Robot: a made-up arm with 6 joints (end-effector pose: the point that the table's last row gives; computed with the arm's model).
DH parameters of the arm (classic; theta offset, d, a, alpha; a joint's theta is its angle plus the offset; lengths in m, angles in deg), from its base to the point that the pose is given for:
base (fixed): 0 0 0 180
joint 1: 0 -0.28 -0.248 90
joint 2: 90 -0.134 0.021 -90
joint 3: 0 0.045 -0.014 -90
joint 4: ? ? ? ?
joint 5: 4.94 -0.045 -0.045 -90
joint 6: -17.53 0 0.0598 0
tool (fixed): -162.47 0.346 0 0
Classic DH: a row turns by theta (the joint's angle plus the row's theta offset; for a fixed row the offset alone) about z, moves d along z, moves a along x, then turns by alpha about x.
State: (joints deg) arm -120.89 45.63 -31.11 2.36 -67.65 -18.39
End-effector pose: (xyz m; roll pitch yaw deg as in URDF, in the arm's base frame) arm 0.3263 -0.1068 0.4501 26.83 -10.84 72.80
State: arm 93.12 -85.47 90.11 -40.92 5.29 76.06
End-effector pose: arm -0.0178 0.2915 0.6963 -43.75 -5.14 -103.28
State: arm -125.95 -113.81 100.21 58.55 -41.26 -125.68
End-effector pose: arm -0.0593 -0.1367 0.0358 -161.76 15.84 -28.06
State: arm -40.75 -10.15 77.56 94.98 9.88 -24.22
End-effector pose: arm -0.6088 -0.3366 0.2485 -101.36 -36.92 132.79
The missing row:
joint 4: -85.06 0 -0.2439 180
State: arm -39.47 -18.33 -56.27 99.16 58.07 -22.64
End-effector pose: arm -0.1399 -0.8438 0.4198 78.69 -13.57 -8.16
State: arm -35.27 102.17 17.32 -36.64 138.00 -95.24
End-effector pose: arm -0.4461 -0.6373 0.2545 83.66 8.81 -38.36
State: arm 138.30 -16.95 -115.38 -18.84 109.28 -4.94
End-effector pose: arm -0.0688 -0.1972 0.4804 61.08 -3.88 -6.61
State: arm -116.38 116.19 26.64 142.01 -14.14 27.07
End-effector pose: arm 0.3317 -0.0800 0.6854 -9.78 -42.75 167.08
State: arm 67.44 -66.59 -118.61 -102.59 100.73 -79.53
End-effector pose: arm 0.0747 0.6538 0.1356 -102.66 30.65 -39.15
